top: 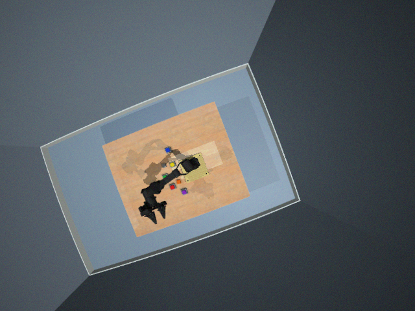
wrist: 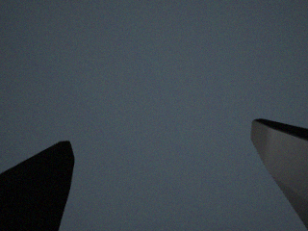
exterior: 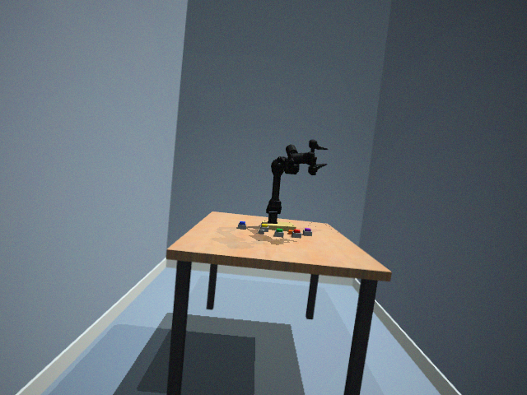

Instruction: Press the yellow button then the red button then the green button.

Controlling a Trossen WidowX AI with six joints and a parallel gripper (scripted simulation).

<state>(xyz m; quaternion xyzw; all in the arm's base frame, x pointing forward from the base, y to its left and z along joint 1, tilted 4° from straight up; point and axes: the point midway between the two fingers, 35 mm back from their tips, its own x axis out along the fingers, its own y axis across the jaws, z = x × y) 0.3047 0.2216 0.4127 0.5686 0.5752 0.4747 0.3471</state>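
My gripper tip is now 9 cm past the yellow button, 30 cm to the left of it and 43 cm above it. Round my gripper tip: purple button: 10 cm behind, 4 cm to the right, 43 cm below; orange block: 8 cm behind, 14 cm to the right, 46 cm below; red button: 2 cm behind, 12 cm to the right, 43 cm below.
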